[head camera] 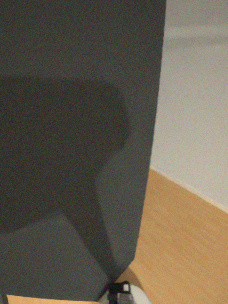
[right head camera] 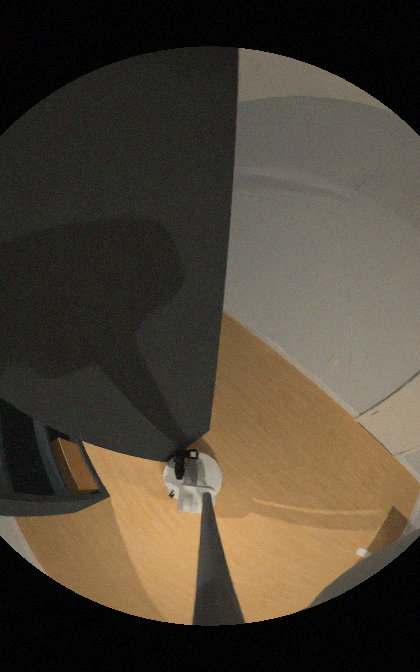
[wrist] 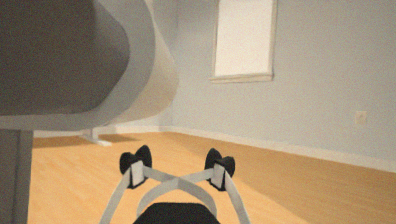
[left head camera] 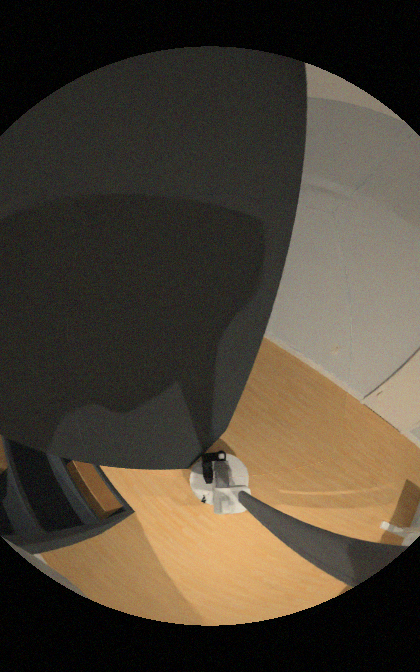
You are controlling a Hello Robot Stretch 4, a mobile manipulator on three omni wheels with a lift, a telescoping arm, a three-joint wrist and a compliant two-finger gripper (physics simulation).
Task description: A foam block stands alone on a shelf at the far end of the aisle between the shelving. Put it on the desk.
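Places are measured from the robot's base along level axes (x right, y ahead, z up), in centimetres.
Pixels of known places: gripper, fingertip midpoint: [wrist: 178, 159].
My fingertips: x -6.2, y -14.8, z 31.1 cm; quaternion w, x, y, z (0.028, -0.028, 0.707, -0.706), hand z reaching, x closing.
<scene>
Behind a point stands the place of what it marks.
The foam block does not show in any view. My gripper [wrist: 178, 159] {x -6.2, y -14.8, z 31.1 cm} is open in the wrist view, with its two black fingertips apart and no object between them. Part of the desk shows as a white foot [wrist: 95, 139] at the left of the wrist view. A white foot [left head camera: 392, 527] [right head camera: 363, 552] also shows low at the right of both side head views. The dark back or side panel of a shelving unit [head camera: 75, 40] {x -4.8, y 27.8, z 153.9 cm} [left head camera: 150, 150] [right head camera: 120, 150] stands very close and fills much of the head views, hiding what lies behind it.
Another dark shelving unit [left head camera: 80, 537] [right head camera: 50, 505] shows at the lower left, with a brown box [left head camera: 92, 487] [right head camera: 75, 465] in it. A grey wall [head camera: 195, 115] {x 71.9, y 135.8, z 97.8 cm} [left head camera: 320, 280] [right head camera: 290, 260] stands at the right, beyond the wooden floor [head camera: 185, 225] {x 66.8, y 73.1, z -2.8 cm}. A window [wrist: 244, 37] {x -59.9, y -260.2, z 126.8 cm} is in the wrist view.
</scene>
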